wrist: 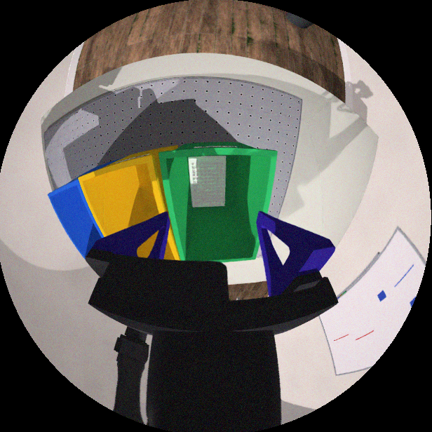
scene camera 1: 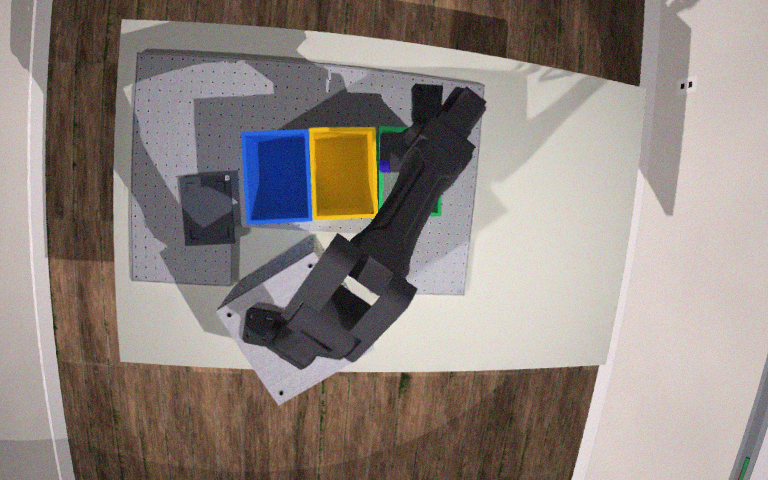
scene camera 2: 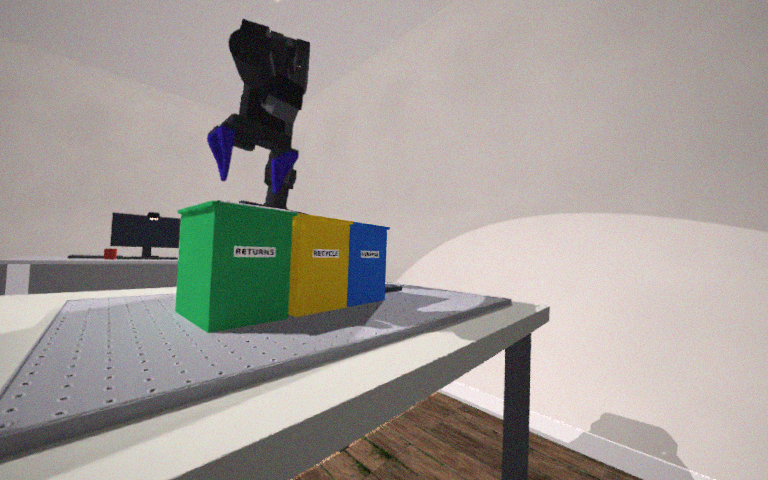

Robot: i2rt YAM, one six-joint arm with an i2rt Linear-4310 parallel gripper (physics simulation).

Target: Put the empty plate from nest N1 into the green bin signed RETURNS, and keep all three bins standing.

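Places are measured from the arm's base along level axes (x ahead, y left, z up), in metres.
Pixels of known places: gripper, between the fingertips: (scene camera 2: 251,187).
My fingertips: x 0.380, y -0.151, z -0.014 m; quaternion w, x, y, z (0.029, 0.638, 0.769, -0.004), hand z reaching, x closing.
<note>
Ahead of a thing's pixels: the offset from my fingertips to its top centre. Level surfaces: height alone.
The empty plate (wrist: 208,182), pale and gridded, lies inside the green bin {0.030 m back, 0.017 m right, 0.040 m down} (scene camera 1: 436,212) (scene camera 2: 195,266) (wrist: 267,172) signed RETURNS, near its labelled wall. My gripper (scene camera 2: 249,186) (wrist: 212,216) is open, with its blue fingers wide apart and no object between them. It hangs above the green bin, its fingertips clear of the rim. The yellow bin {0.060 m back, 0.115 m left, 0.040 m down} (scene camera 1: 344,175) (scene camera 2: 320,283) (wrist: 117,195) and the blue bin {0.093 m back, 0.242 m left, 0.040 m down} (scene camera 1: 283,181) (scene camera 2: 367,277) (wrist: 72,202) stand upright in a row beside the green one. The arm hides much of the green bin in the first scene view.
The bins stand on a perforated grey board {0.220 m down} (scene camera 1: 164,113) (scene camera 2: 141,356) (wrist: 260,100) on a pale table {0.233 m down} (scene camera 1: 543,237). A dark rectangular tray {0.206 m back, 0.408 m left, 0.205 m down} (scene camera 1: 210,236) lies left of the blue bin; no N1 marking is legible. The arm's base plate (scene camera 1: 283,373) sits at the front edge.
</note>
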